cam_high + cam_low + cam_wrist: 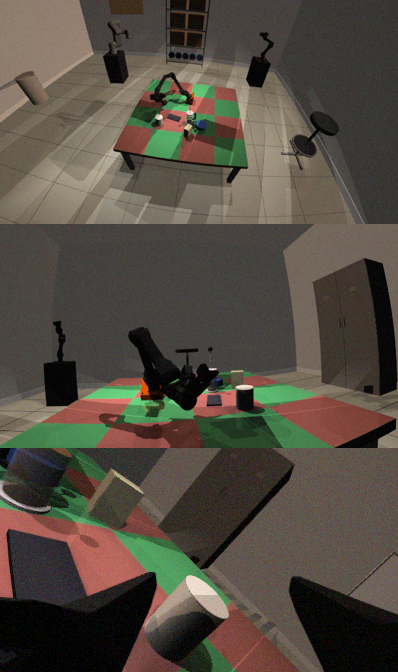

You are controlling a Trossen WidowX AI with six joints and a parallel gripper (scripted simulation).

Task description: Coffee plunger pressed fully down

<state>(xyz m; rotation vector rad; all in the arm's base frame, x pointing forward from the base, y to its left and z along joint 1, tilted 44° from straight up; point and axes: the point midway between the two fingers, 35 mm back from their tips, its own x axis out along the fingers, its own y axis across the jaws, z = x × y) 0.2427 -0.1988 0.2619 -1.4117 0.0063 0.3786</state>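
The coffee press lies 340 mm to the left of my gripper tip, 80 mm ahead of it and 20 mm below it. From my gripper tip the other things lie so: dark flat pad (150 mm to the left, 150 mm below, 40 mm ahead).
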